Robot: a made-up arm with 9 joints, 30 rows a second.
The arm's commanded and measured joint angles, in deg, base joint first. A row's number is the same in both.
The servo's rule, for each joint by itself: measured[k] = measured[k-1] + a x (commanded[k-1-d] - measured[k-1]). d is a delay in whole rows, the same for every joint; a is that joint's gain. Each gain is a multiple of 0.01, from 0.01 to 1. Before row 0 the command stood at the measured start. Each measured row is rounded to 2 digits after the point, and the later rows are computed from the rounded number. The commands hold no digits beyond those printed.
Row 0, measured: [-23.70, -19.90, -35.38, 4.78, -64.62, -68.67, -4.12, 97.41, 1.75]
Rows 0 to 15, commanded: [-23.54, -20.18, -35.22, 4.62, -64.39, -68.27, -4.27, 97.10, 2.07]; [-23.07, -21.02, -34.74, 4.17, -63.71, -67.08, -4.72, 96.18, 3.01]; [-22.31, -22.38, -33.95, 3.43, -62.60, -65.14, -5.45, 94.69, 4.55]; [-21.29, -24.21, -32.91, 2.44, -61.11, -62.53, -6.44, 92.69, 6.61]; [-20.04, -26.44, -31.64, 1.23, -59.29, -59.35, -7.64, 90.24, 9.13]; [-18.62, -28.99, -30.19, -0.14, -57.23, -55.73, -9.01, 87.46, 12.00]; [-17.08, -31.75, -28.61, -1.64, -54.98, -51.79, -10.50, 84.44, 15.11]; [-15.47, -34.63, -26.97, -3.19, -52.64, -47.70, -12.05, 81.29, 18.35]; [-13.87, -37.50, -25.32, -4.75, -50.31, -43.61, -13.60, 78.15, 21.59]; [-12.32, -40.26, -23.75, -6.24, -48.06, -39.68, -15.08, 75.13, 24.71]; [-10.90, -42.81, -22.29, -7.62, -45.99, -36.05, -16.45, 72.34, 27.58]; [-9.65, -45.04, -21.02, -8.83, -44.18, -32.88, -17.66, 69.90, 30.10]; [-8.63, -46.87, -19.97, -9.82, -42.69, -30.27, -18.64, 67.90, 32.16]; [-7.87, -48.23, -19.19, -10.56, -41.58, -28.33, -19.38, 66.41, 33.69]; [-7.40, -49.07, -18.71, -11.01, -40.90, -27.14, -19.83, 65.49, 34.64]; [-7.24, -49.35, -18.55, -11.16, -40.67, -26.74, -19.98, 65.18, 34.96]
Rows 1 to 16, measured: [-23.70, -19.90, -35.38, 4.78, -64.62, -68.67, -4.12, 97.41, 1.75]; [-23.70, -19.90, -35.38, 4.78, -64.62, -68.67, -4.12, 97.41, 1.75]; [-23.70, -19.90, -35.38, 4.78, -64.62, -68.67, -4.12, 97.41, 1.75]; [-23.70, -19.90, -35.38, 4.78, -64.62, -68.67, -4.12, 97.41, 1.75]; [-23.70, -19.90, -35.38, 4.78, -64.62, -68.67, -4.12, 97.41, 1.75]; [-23.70, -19.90, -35.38, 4.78, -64.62, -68.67, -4.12, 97.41, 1.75]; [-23.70, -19.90, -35.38, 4.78, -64.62, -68.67, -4.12, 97.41, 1.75]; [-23.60, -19.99, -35.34, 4.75, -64.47, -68.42, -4.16, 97.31, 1.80]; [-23.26, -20.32, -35.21, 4.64, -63.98, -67.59, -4.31, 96.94, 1.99]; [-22.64, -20.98, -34.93, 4.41, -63.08, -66.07, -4.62, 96.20, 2.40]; [-21.76, -22.01, -34.49, 4.04, -61.80, -63.88, -5.11, 95.04, 3.07]; [-20.64, -23.43, -33.86, 3.51, -60.17, -61.07, -5.79, 93.46, 4.04]; [-19.33, -25.21, -33.05, 2.82, -58.26, -57.76, -6.66, 91.48, 5.31]; [-17.87, -27.30, -32.07, 1.97, -56.13, -54.06, -7.70, 89.16, 6.88]; [-16.31, -29.65, -30.95, 0.99, -53.86, -50.12, -8.87, 86.56, 8.72]; [-14.72, -32.16, -29.71, -0.10, -51.55, -46.08, -10.15, 83.78, 10.78]
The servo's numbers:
d 7
a 0.65 0.32 0.22 0.19 0.65 0.62 0.27 0.33 0.16

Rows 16 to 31, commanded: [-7.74, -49.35, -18.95, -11.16, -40.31, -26.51, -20.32, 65.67, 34.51]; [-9.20, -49.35, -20.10, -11.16, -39.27, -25.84, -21.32, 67.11, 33.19]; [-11.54, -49.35, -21.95, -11.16, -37.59, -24.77, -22.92, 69.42, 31.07]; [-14.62, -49.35, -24.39, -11.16, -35.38, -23.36, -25.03, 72.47, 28.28]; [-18.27, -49.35, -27.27, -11.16, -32.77, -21.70, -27.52, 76.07, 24.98]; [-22.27, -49.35, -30.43, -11.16, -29.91, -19.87, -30.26, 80.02, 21.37]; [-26.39, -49.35, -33.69, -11.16, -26.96, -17.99, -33.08, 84.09, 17.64]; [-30.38, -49.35, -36.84, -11.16, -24.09, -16.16, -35.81, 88.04, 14.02]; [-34.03, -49.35, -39.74, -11.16, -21.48, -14.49, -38.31, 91.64, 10.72]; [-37.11, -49.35, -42.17, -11.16, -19.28, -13.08, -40.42, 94.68, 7.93]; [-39.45, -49.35, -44.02, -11.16, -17.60, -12.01, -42.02, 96.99, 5.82]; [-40.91, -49.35, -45.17, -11.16, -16.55, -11.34, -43.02, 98.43, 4.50]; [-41.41, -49.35, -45.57, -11.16, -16.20, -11.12, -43.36, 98.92, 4.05]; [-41.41, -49.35, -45.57, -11.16, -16.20, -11.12, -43.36, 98.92, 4.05]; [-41.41, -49.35, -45.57, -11.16, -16.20, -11.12, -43.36, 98.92, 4.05]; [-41.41, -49.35, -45.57, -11.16, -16.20, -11.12, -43.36, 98.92, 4.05]
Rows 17 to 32, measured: [-13.16, -34.75, -28.40, -1.27, -49.28, -42.11, -11.48, 80.93, 13.01]; [-11.69, -37.33, -27.06, -2.48, -47.14, -38.35, -12.82, 78.10, 15.34]; [-10.36, -39.80, -25.73, -3.69, -45.22, -34.96, -14.13, 75.39, 17.70]; [-9.24, -42.06, -24.46, -4.85, -43.58, -32.05, -15.35, 72.92, 20.01]; [-8.35, -44.03, -23.30, -5.93, -42.28, -29.74, -16.44, 70.77, 22.20]; [-7.73, -45.64, -22.29, -6.90, -41.38, -28.13, -17.36, 69.03, 24.19]; [-7.41, -46.83, -21.47, -7.71, -40.92, -27.27, -18.07, 67.76, 25.91]; [-7.62, -47.64, -20.92, -8.37, -40.52, -26.80, -18.68, 67.07, 27.29]; [-8.65, -48.19, -20.74, -8.90, -39.71, -26.20, -19.39, 67.08, 28.23]; [-10.53, -48.56, -21.01, -9.33, -38.33, -25.31, -20.34, 67.85, 28.68]; [-13.19, -48.81, -21.75, -9.68, -36.41, -24.10, -21.61, 69.37, 28.62]; [-16.49, -48.98, -22.96, -9.96, -34.04, -22.61, -23.21, 71.58, 28.04]; [-20.25, -49.10, -24.60, -10.19, -31.36, -20.91, -25.11, 74.37, 26.97]; [-24.24, -49.18, -26.60, -10.37, -28.50, -19.10, -27.26, 77.58, 25.48]; [-28.23, -49.23, -28.85, -10.52, -25.63, -17.28, -29.57, 81.03, 23.65]; [-32.00, -49.27, -31.25, -10.64, -22.93, -15.55, -31.93, 84.53, 21.58]
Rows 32 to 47, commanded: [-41.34, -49.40, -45.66, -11.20, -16.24, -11.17, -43.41, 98.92, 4.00]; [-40.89, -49.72, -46.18, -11.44, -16.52, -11.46, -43.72, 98.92, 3.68]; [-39.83, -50.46, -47.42, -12.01, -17.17, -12.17, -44.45, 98.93, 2.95]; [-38.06, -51.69, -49.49, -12.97, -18.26, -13.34, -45.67, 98.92, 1.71]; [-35.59, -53.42, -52.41, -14.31, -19.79, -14.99, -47.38, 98.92, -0.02]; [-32.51, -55.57, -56.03, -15.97, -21.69, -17.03, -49.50, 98.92, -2.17]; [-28.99, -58.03, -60.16, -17.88, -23.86, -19.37, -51.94, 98.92, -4.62]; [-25.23, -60.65, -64.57, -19.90, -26.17, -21.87, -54.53, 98.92, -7.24]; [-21.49, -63.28, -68.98, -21.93, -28.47, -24.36, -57.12, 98.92, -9.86]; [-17.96, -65.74, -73.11, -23.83, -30.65, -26.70, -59.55, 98.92, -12.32]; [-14.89, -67.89, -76.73, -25.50, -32.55, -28.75, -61.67, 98.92, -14.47]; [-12.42, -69.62, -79.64, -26.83, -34.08, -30.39, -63.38, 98.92, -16.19]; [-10.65, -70.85, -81.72, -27.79, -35.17, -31.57, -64.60, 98.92, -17.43]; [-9.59, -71.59, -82.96, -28.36, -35.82, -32.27, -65.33, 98.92, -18.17]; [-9.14, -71.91, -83.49, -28.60, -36.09, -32.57, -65.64, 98.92, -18.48]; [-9.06, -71.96, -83.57, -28.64, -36.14, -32.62, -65.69, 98.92, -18.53]
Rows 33 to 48, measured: [-35.32, -49.30, -33.65, -10.74, -20.56, -14.02, -34.22, 87.88, 19.40]; [-38.00, -49.32, -35.93, -10.82, -18.64, -12.77, -36.33, 90.89, 17.23]; [-39.89, -49.33, -37.96, -10.88, -17.28, -11.88, -38.14, 93.38, 15.19]; [-40.88, -49.34, -39.63, -10.93, -16.58, -11.41, -39.55, 95.21, 13.41]; [-41.22, -49.34, -40.94, -10.97, -16.33, -11.23, -40.58, 96.43, 11.91]; [-41.34, -49.34, -41.96, -11.01, -16.25, -11.16, -41.33, 97.25, 10.65]; [-41.39, -49.34, -42.75, -11.04, -16.22, -11.14, -41.88, 97.80, 9.59]; [-41.36, -49.36, -43.39, -11.07, -16.23, -11.16, -42.29, 98.17, 8.70]; [-41.05, -49.48, -44.00, -11.14, -16.42, -11.35, -42.68, 98.42, 7.90]; [-40.26, -49.79, -44.75, -11.31, -16.91, -11.86, -43.16, 98.59, 7.11]; [-38.83, -50.40, -45.79, -11.63, -17.79, -12.78, -43.84, 98.70, 6.25]; [-36.72, -51.37, -47.25, -12.14, -19.09, -14.15, -44.80, 98.77, 5.25]; [-33.98, -52.71, -49.18, -12.87, -20.78, -15.94, -46.07, 98.82, 4.06]; [-30.74, -54.41, -51.60, -13.82, -22.78, -18.07, -47.65, 98.85, 2.67]; [-27.16, -56.41, -54.45, -14.98, -24.98, -20.43, -49.51, 98.87, 1.08]; [-23.47, -58.61, -57.65, -16.30, -27.25, -22.87, -51.56, 98.89, -0.67]
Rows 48 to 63, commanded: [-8.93, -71.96, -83.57, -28.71, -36.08, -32.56, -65.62, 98.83, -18.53]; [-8.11, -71.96, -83.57, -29.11, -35.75, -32.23, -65.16, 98.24, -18.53]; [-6.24, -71.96, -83.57, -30.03, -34.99, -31.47, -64.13, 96.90, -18.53]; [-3.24, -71.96, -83.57, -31.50, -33.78, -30.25, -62.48, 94.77, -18.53]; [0.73, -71.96, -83.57, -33.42, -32.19, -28.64, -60.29, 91.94, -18.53]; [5.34, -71.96, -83.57, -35.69, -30.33, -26.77, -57.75, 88.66, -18.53]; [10.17, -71.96, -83.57, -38.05, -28.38, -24.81, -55.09, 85.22, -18.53]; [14.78, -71.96, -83.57, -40.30, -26.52, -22.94, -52.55, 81.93, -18.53]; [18.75, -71.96, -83.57, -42.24, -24.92, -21.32, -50.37, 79.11, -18.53]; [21.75, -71.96, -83.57, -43.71, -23.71, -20.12, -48.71, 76.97, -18.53]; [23.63, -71.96, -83.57, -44.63, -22.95, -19.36, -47.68, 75.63, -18.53]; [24.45, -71.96, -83.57, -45.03, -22.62, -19.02, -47.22, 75.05, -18.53]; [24.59, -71.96, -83.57, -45.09, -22.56, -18.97, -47.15, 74.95, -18.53]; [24.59, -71.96, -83.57, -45.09, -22.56, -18.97, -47.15, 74.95, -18.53]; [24.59, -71.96, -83.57, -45.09, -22.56, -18.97, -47.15, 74.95, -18.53]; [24.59, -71.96, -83.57, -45.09, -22.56, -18.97, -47.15, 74.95, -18.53]
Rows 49 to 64, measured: [-19.89, -60.89, -61.05, -17.73, -29.46, -25.24, -53.72, 98.90, -2.53]; [-16.64, -63.13, -64.50, -19.21, -31.47, -27.42, -55.87, 98.91, -4.44]; [-13.90, -65.21, -67.83, -20.66, -33.17, -29.26, -57.90, 98.91, -6.32]; [-11.79, -67.01, -70.89, -22.01, -34.47, -30.69, -59.71, 98.91, -8.10]; [-10.36, -68.48, -73.55, -23.22, -35.35, -31.67, -61.23, 98.91, -9.71]; [-9.57, -69.58, -75.74, -24.24, -35.83, -32.23, -62.42, 98.91, -11.11]; [-9.24, -70.34, -77.46, -25.08, -36.03, -32.47, -63.30, 98.91, -12.30]; [-9.04, -70.86, -78.80, -25.77, -36.06, -32.53, -63.93, 98.88, -13.30]; [-8.44, -71.21, -79.85, -26.40, -35.86, -32.34, -64.26, 98.67, -14.14]; [-7.01, -71.45, -80.67, -27.09, -35.29, -31.80, -64.22, 98.09, -14.84]; [-4.56, -71.61, -81.31, -27.93, -34.31, -30.84, -63.75, 96.99, -15.43]; [-1.12, -71.72, -81.81, -28.97, -32.93, -29.48, -62.82, 95.32, -15.93]; [3.08, -71.80, -82.20, -30.25, -31.24, -27.80, -61.45, 93.12, -16.35]; [7.69, -71.85, -82.50, -31.73, -29.38, -25.95, -59.73, 90.51, -16.70]; [12.30, -71.89, -82.74, -33.36, -27.52, -24.08, -57.79, 87.68, -16.99]; [16.49, -71.91, -82.92, -35.05, -25.83, -22.37, -55.79, 84.85, -17.24]
